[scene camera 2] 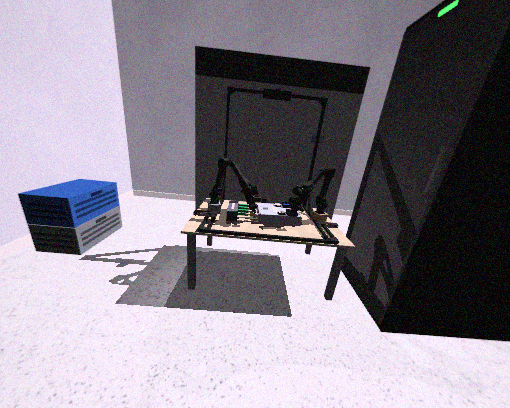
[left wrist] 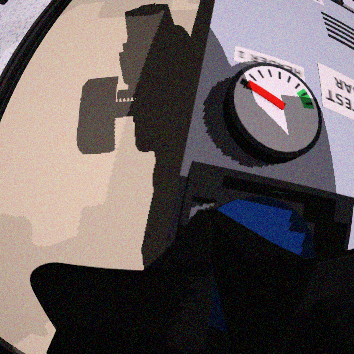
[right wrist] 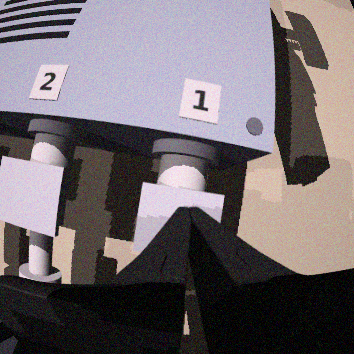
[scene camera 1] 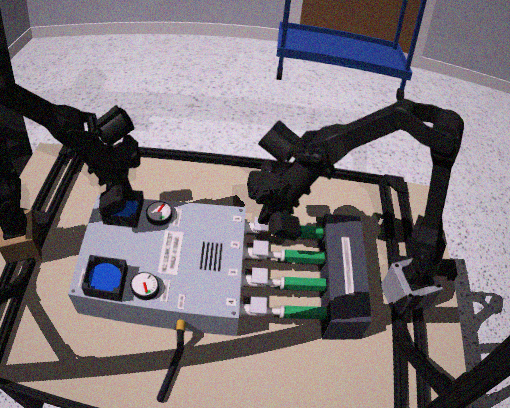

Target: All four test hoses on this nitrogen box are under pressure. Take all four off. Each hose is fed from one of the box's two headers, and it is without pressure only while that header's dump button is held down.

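Pixels of known places: left gripper, fingertip midpoint: [scene camera 2: 289, 214] [left wrist: 206, 218] [scene camera 1: 134, 199]; right gripper, fingertip midpoint: [scene camera 2: 255, 213] [right wrist: 186, 216] [scene camera 1: 259, 222]; left arm's base, link origin: [scene camera 2: 319, 212] [scene camera 1: 14, 227]; right arm's base, link origin: [scene camera 2: 214, 202] [scene camera 1: 418, 276].
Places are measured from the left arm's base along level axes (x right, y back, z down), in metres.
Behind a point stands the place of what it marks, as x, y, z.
The grey nitrogen box [scene camera 1: 205, 239] {0.152, -0.446, 0.004} [scene camera 2: 271, 210] {0.140, -0.416, 0.004} lies on the table [scene camera 2: 253, 234] {-0.095, -0.690, 0.071}. My left gripper [scene camera 1: 116, 202] [left wrist: 206, 218] {0.010, -0.319, -0.008} [scene camera 2: 294, 206] {0.010, -0.319, -0.008} is shut and rests on the far blue dump button [scene camera 1: 129, 210] {0.037, -0.303, -0.007} [left wrist: 267, 219] {0.039, -0.312, -0.007}. The gauge [scene camera 1: 159, 212] {0.066, -0.368, -0.011} [left wrist: 274, 112] {0.057, -0.363, -0.011} beside it has its red needle far from the green mark. The near blue button [scene camera 1: 104, 277] {0.203, -0.215, -0.012} is free. All of the green hoses [scene camera 1: 303, 256] {0.242, -0.629, 0.019} [scene camera 1: 304, 283] {0.306, -0.603, 0.019} [scene camera 1: 304, 311] {0.368, -0.576, 0.019} sit in their ports. My right gripper [scene camera 1: 278, 224] [right wrist: 186, 216] {0.133, -0.573, 0.012} [scene camera 2: 252, 202] is shut, its tips against the pale collar of port 1 [right wrist: 168, 201] {0.139, -0.565, 0.013}, and hides part of hose 1 [scene camera 1: 312, 231] {0.186, -0.676, 0.020}.
The hoses run into a dark grey block [scene camera 1: 346, 275] {0.327, -0.687, 0.003} to the right of the box. A black cable with a yellow fitting [scene camera 1: 180, 325] {0.319, -0.340, 0.035} leaves the box's front. Black frame rails [scene camera 1: 395, 202] {0.124, -0.990, 0.077} ring the table. A blue cart [scene camera 1: 342, 48] stands behind it, and a tall dark cabinet [scene camera 2: 423, 182] beside it.
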